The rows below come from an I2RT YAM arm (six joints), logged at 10 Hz.
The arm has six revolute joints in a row. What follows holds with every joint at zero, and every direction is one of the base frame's.
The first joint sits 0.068 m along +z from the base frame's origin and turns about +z.
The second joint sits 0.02 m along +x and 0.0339 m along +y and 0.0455 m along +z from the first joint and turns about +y.
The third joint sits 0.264 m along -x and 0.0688 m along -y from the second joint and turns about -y.
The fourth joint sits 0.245 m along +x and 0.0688 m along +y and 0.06 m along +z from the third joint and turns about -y.
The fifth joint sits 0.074 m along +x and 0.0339 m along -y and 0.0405 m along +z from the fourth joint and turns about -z.
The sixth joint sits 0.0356 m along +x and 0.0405 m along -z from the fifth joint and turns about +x.
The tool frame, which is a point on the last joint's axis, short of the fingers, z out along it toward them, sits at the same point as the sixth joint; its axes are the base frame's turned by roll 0, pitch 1.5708 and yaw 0 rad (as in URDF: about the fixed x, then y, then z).
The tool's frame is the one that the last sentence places.
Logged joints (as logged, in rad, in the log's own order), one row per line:
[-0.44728, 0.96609, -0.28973, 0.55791, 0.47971, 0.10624]
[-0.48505, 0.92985, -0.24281, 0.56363, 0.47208, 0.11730]
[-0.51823, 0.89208, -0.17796, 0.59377, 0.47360, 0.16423]
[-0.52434, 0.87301, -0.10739, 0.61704, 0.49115, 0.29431]
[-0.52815, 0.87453, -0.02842, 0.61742, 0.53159, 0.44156]
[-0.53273, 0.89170, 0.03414, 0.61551, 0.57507, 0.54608]
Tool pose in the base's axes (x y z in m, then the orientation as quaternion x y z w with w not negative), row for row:
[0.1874, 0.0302, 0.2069, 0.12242, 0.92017, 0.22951, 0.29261]
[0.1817, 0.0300, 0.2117, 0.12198, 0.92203, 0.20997, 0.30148]
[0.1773, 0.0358, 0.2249, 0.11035, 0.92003, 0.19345, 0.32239]
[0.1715, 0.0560, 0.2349, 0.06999, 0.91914, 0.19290, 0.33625]
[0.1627, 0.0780, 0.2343, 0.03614, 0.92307, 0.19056, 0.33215]
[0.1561, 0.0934, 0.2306, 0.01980, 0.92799, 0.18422, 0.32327]
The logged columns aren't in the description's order. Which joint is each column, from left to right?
Columns, left to right: joint 4, joint 2, joint 5, joint 3, joint 6, joint 1.
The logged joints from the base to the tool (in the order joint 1, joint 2, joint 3, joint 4, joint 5, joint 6), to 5 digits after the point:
[0.10624, 0.96609, 0.55791, -0.44728, -0.28973, 0.47971]
[0.11730, 0.92985, 0.56363, -0.48505, -0.24281, 0.47208]
[0.16423, 0.89208, 0.59377, -0.51823, -0.17796, 0.47360]
[0.29431, 0.87301, 0.61704, -0.52434, -0.10739, 0.49115]
[0.44156, 0.87453, 0.61742, -0.52815, -0.02842, 0.53159]
[0.54608, 0.89170, 0.61551, -0.53273, 0.03414, 0.57507]

